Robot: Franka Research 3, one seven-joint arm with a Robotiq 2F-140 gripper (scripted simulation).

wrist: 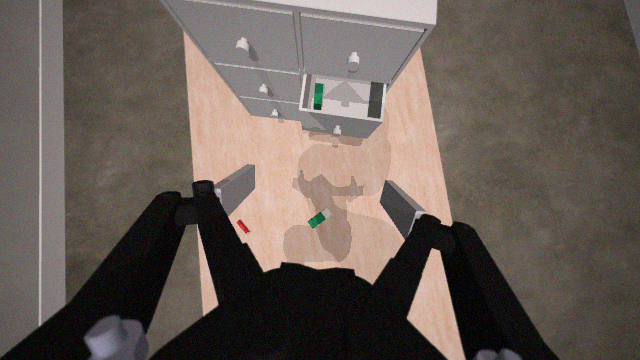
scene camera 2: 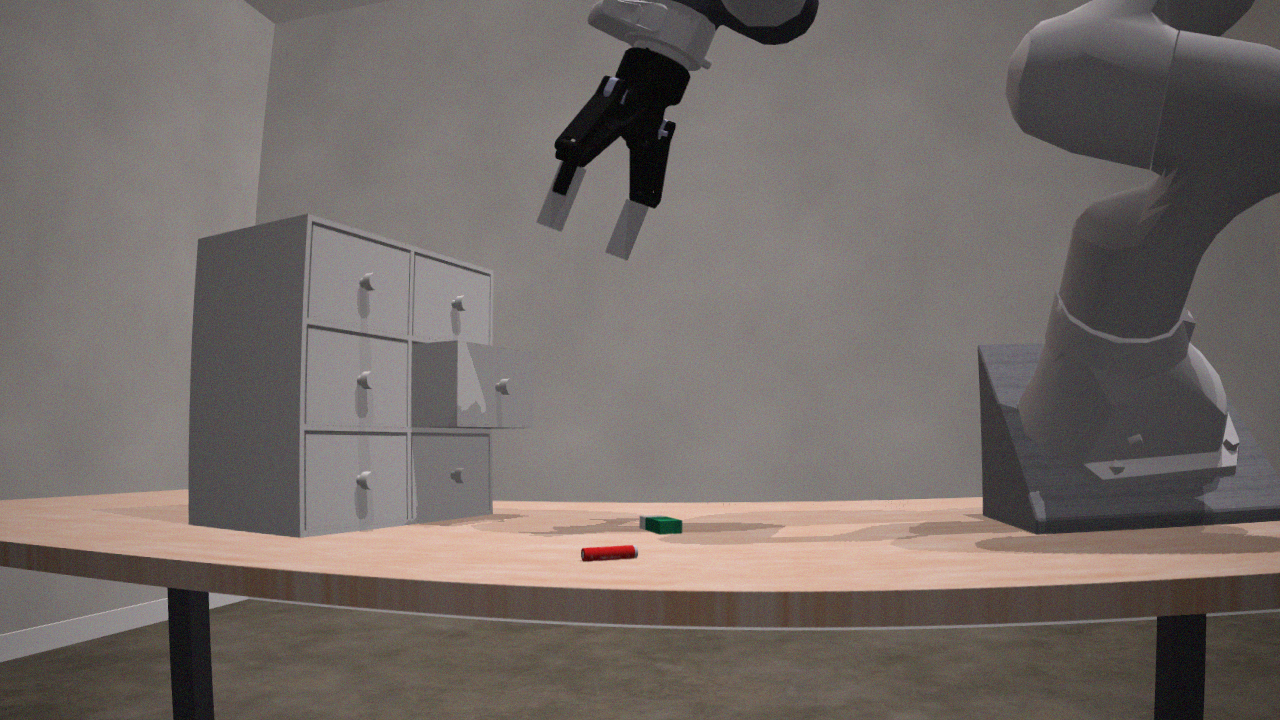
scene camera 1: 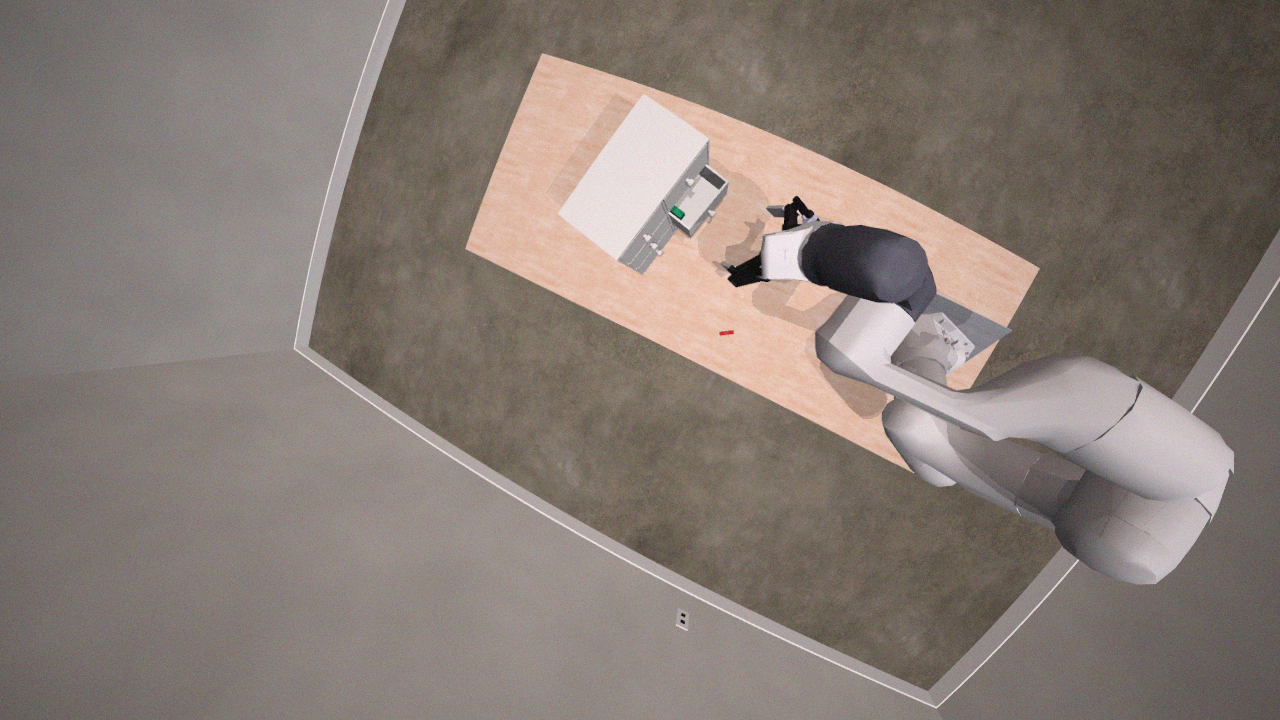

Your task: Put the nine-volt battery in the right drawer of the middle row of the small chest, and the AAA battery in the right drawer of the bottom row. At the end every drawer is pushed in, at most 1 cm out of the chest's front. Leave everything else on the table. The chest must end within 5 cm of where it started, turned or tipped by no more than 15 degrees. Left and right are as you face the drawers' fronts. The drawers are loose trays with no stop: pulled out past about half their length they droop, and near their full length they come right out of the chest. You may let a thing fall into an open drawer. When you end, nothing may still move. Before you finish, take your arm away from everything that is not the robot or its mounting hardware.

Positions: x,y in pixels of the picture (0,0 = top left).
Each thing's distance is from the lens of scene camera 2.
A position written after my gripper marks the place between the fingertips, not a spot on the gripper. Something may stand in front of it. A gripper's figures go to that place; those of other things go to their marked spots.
my gripper [scene camera 2: 584,242]: 88 cm
red AAA battery [scene camera 2: 629,551]: 64 cm
drawer [scene camera 2: 457,384]: 89 cm
chest [scene camera 2: 247,385]: 87 cm
The marked spots on the drawer and the red AAA battery are 33 cm apart.
